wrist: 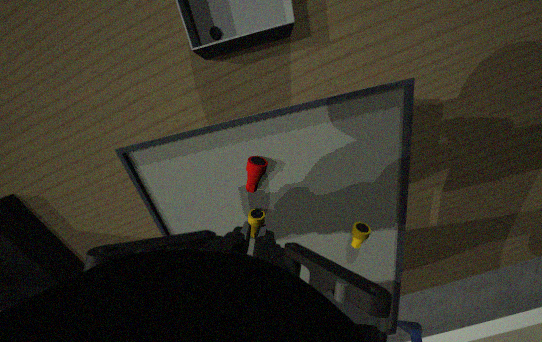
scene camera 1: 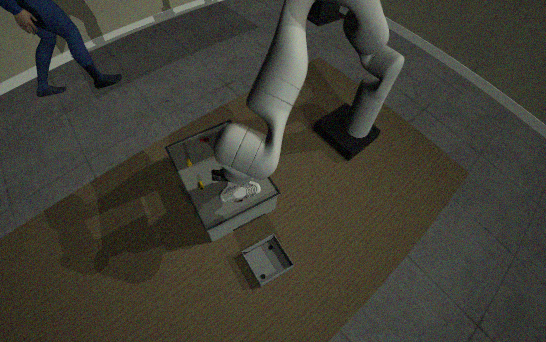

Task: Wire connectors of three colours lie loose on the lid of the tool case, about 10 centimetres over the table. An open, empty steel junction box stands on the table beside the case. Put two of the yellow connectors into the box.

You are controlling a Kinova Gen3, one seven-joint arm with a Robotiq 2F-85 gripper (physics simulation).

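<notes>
My gripper is shut on a yellow connector, low over the lid, with the wide end showing past the fingertips. In the scene view the fingertips are hidden behind the hand. A second yellow connector is on the lid of the tool case, and a third yellow connector is farther back. A red connector lies near the held one. The open steel junction box stands on the table beside the case; the visible part of its inside holds no connector.
Another red connector lies at the lid's far end. The case has a dark raised rim around its lid. The arm's black base stands on the wooden table at the right. A person's legs show beyond the table.
</notes>
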